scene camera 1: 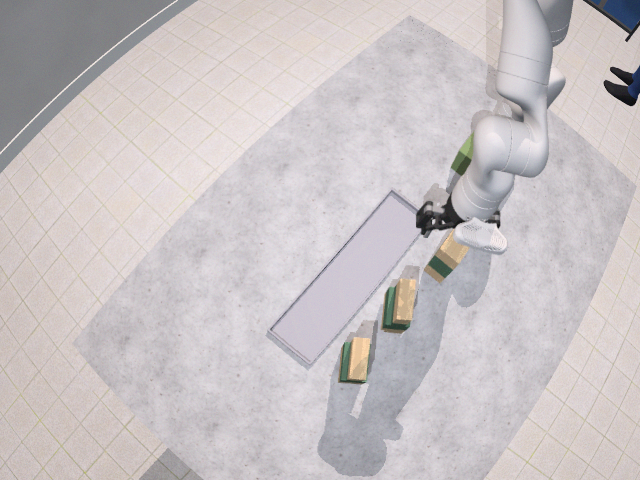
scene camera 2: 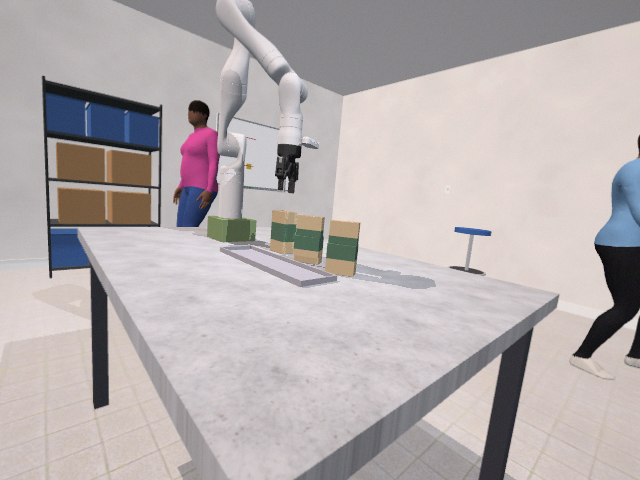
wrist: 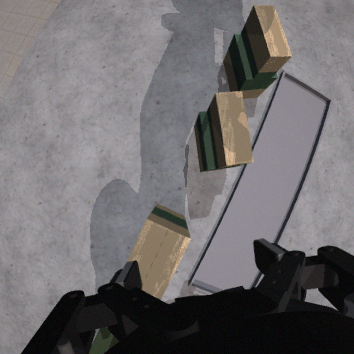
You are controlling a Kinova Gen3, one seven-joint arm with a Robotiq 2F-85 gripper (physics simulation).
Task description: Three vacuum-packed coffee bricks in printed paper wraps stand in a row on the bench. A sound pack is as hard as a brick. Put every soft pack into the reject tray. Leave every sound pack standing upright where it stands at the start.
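Seen in the pictures: gripper, fingertip midpoint: (scene camera 1: 448, 235) (scene camera 2: 286, 192) (wrist: 197, 263); arm's base at its link origin: (scene camera 2: 230, 217).
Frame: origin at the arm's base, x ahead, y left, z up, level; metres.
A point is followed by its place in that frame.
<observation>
Three tan coffee packs with green bands stand upright in a row beside the tray. The pack at the robot's end (scene camera 1: 440, 267) @(x 0.343, y 0.064, z -0.015 m) (scene camera 2: 279, 232) @(x 0.320, y 0.038, z -0.015 m) (wrist: 162, 255) @(x 0.316, y 0.056, z 0.056 m) is partly hidden by the arm in scene camera 1. The middle pack (scene camera 1: 405, 300) @(x 0.469, y 0.052, z 0.056 m) (scene camera 2: 308, 240) @(x 0.485, y 0.035, z -0.015 m) (wrist: 233, 130) @(x 0.462, y 0.051, z 0.056 m) and the far-end pack (scene camera 1: 360, 359) @(x 0.604, y 0.063, z 0.056 m) (scene camera 2: 342, 248) @(x 0.621, y 0.043, z -0.013 m) (wrist: 270, 40) @(x 0.586, y 0.057, z 0.056 m) stand apart from it. The shallow grey reject tray (scene camera 1: 351, 279) @(x 0.466, y -0.064, z -0.082 m) (scene camera 2: 273, 264) @(x 0.472, y -0.070, z -0.082 m) (wrist: 255, 185) @(x 0.445, y -0.046, z -0.082 m) is empty. My gripper (scene camera 1: 459, 223) @(x 0.343, y 0.038, z 0.118 m) (scene camera 2: 286, 189) @(x 0.343, y 0.038, z 0.118 m) (wrist: 197, 263) @(x 0.343, y 0.038, z 0.118 m) is open and empty, above the robot's-end pack, with its fingers clear of the packs.
A green block (scene camera 1: 461, 161) @(x 0.087, y -0.049, z -0.032 m) (scene camera 2: 232, 229) @(x 0.086, y -0.026, z -0.037 m) stands at the robot's base. Beyond the bench (scene camera 2: 310, 351) @(x 0.898, y -0.265, z -0.085 m) are a shelf unit (scene camera 2: 45, 175), a person in pink (scene camera 2: 199, 155), a person in light blue (scene camera 2: 617, 206) and a blue stool (scene camera 2: 471, 231).
</observation>
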